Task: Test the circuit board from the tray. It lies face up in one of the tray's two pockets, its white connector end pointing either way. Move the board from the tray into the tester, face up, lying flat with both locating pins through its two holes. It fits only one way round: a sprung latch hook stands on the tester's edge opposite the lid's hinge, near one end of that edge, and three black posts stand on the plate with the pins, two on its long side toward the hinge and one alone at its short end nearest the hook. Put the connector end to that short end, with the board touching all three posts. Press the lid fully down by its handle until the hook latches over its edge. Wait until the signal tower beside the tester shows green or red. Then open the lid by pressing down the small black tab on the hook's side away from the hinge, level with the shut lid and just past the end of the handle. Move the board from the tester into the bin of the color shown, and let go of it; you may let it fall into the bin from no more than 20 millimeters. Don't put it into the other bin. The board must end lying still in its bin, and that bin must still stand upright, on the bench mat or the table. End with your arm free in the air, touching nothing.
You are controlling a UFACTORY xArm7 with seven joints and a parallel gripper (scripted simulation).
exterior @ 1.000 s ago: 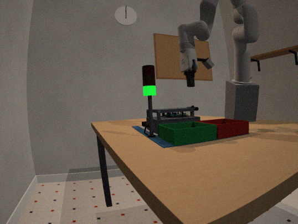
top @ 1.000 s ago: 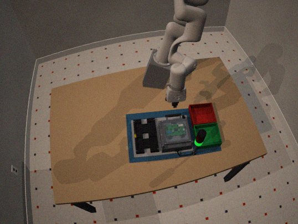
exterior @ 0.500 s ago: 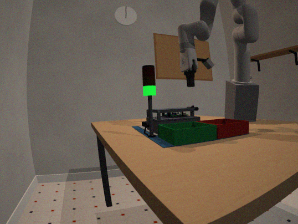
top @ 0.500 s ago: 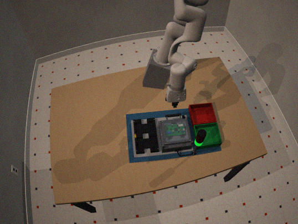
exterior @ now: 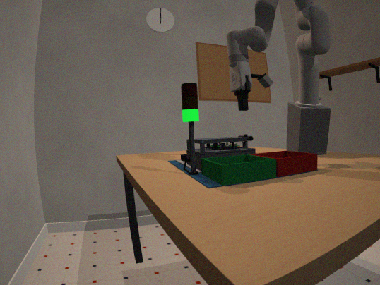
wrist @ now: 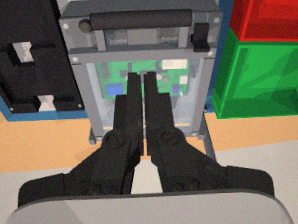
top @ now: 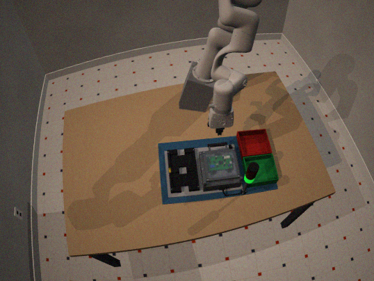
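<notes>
My gripper is now 12 cm above the latch hook, 5 cm to the right of it and 4 cm short of it. From my hand the other things lie so: red bin 20 cm to the left, 19 cm below, 4 cm ahead; tester lid 12 cm below, 8 cm ahead, 2 cm to the right; green circuit board 14 cm below, 8 cm ahead, 2 cm to the right.
</notes>
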